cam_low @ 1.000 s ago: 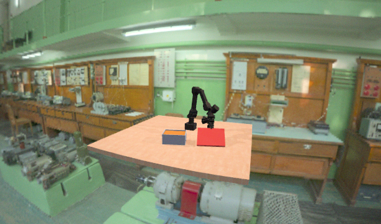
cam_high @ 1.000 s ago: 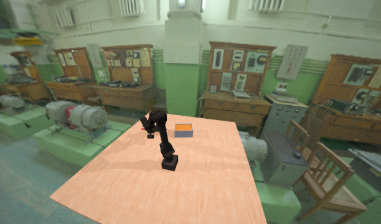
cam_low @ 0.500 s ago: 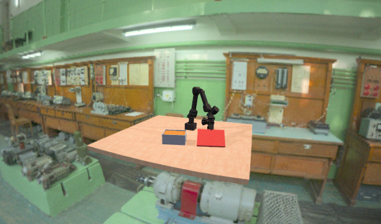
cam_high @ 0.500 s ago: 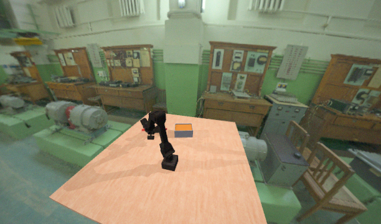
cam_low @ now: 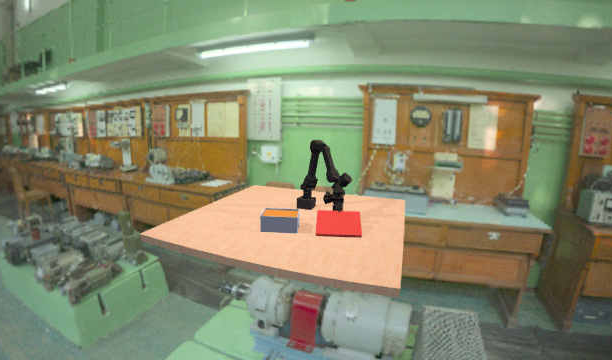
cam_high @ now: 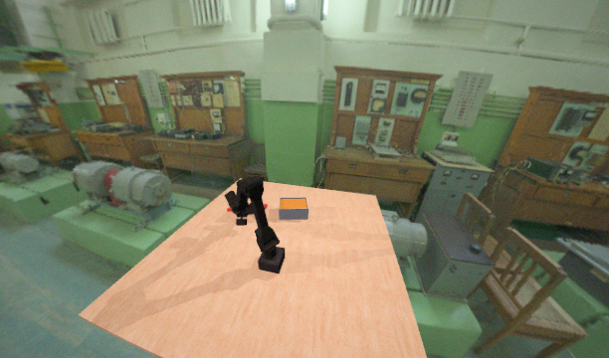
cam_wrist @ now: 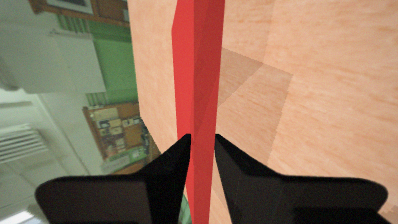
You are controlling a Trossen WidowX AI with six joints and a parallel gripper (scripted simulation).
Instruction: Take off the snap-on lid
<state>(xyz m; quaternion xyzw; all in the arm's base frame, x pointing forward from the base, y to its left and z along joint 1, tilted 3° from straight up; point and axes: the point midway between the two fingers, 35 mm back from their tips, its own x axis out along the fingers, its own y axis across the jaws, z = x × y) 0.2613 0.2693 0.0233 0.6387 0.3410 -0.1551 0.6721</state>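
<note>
My gripper tip is 80 mm short of the red lid, 30 mm above it and 20 mm to the right of it. From my gripper tip the other things lie so: storage box: 290 mm to the right, 140 mm ahead, 30 mm below.
</note>
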